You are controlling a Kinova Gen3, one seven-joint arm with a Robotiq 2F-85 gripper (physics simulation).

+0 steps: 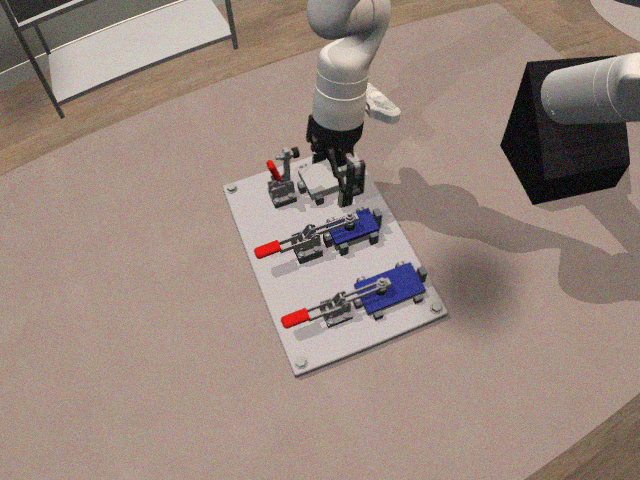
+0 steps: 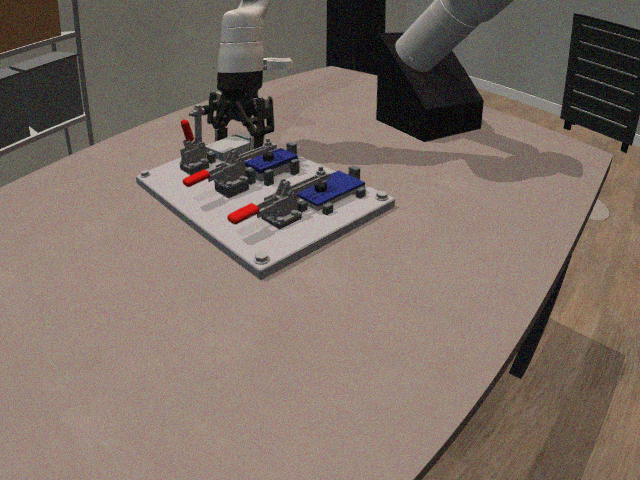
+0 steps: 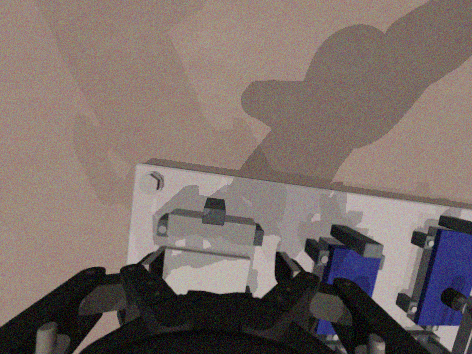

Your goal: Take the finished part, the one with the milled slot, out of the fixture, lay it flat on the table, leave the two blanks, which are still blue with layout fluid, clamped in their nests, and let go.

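Where they show: gripper, fingertip midpoint: (image 1: 330, 186) (image 3: 223, 260); arm's base, link origin: (image 1: 563, 97) (image 2: 414, 54).
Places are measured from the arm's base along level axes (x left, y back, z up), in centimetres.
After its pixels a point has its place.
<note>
The finished part (image 1: 318, 178) @[x -6.1, y -40.9, z -12.2 cm] (image 2: 230, 145) @[x -5.3, y -40.4, z -12.1 cm] (image 3: 207, 272) @[x -6.4, y -39.1, z -12.1 cm], pale grey with a slot across it, sits flat in the fixture's end nest. Its toggle clamp (image 1: 281, 192) @[x -5.1, y -47.3, z -11.7 cm] (image 2: 194, 157) @[x -5.1, y -47.4, z -11.9 cm] is swung up, red handle upright. My gripper (image 1: 331, 178) @[x -5.2, y -39.1, z -14.0 cm] (image 2: 239, 142) @[x -5.2, y -39.1, z -14.0 cm] (image 3: 223, 260) @[x -5.2, y -39.1, z -14.0 cm] points down, open and empty, with one finger on either side of the part. Finger contact with it cannot be made out. One blue blank (image 1: 366, 229) @[x 5.9, y -37.5, z -11.7 cm] (image 2: 281, 159) @[x 5.9, y -38.4, z -11.7 cm] (image 3: 352, 267) @[x 4.2, y -37.1, z -11.7 cm] lies clamped in the middle nest; another blue blank (image 1: 403, 286) @[x 16.0, y -35.9, z -12.7 cm] (image 2: 341, 187) @[x 16.8, y -36.6, z -12.7 cm] (image 3: 450, 260) @[x 14.5, y -35.8, z -12.7 cm] lies clamped in the far-end nest.
The white fixture plate (image 1: 294, 294) @[x 11.1, y -50.6, z -14.3 cm] (image 2: 305, 227) @[x 19.4, y -45.0, z -14.3 cm] (image 3: 390, 220) @[x 9.3, y -33.5, z -14.3 cm] lies on the table (image 1: 155, 310) @[x 6.0, y -71.4, z -15.8 cm] (image 2: 206, 351) @[x 28.3, y -65.2, z -15.8 cm] (image 3: 50, 200) @[x -20.4, y -37.1, z -15.8 cm], with bolts at its corners. Locating blocks surround the nests. Two lowered red handles (image 1: 267, 249) @[x 5.4, y -52.4, z -9.7 cm] (image 1: 295, 318) @[x 16.3, y -51.8, z -10.7 cm] (image 2: 196, 178) @[x 5.9, y -52.6, z -9.8 cm] (image 2: 242, 213) @[x 16.7, y -52.2, z -10.7 cm] stick out sideways. The black robot base (image 1: 578, 149) @[x 6.7, y 0.9, z -6.1 cm] (image 2: 429, 116) @[x 8.9, y -6.1, z -10.5 cm] stands beyond.
</note>
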